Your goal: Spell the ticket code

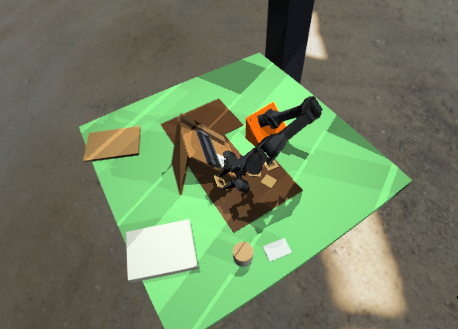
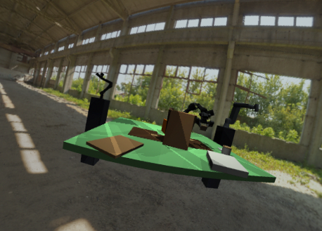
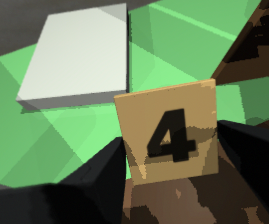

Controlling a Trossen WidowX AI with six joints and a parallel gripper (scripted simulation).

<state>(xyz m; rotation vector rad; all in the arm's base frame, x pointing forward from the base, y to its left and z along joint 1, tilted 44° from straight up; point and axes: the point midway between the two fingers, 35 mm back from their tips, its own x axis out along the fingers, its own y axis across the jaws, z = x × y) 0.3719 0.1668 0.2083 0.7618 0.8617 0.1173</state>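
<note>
The white ticket is 80 mm behind my gripper tip, 140 mm to the right of it and 80 mm below it. From my gripper tip the other things lie so: card: 90 mm behind, 300 mm to the left, 180 mm below; then brown mat: 190 mm behind, 250 mm to the right, 180 mm below; then short tan cylinder: 50 mm ahead, 250 mm to the left, 150 mm below.
</note>
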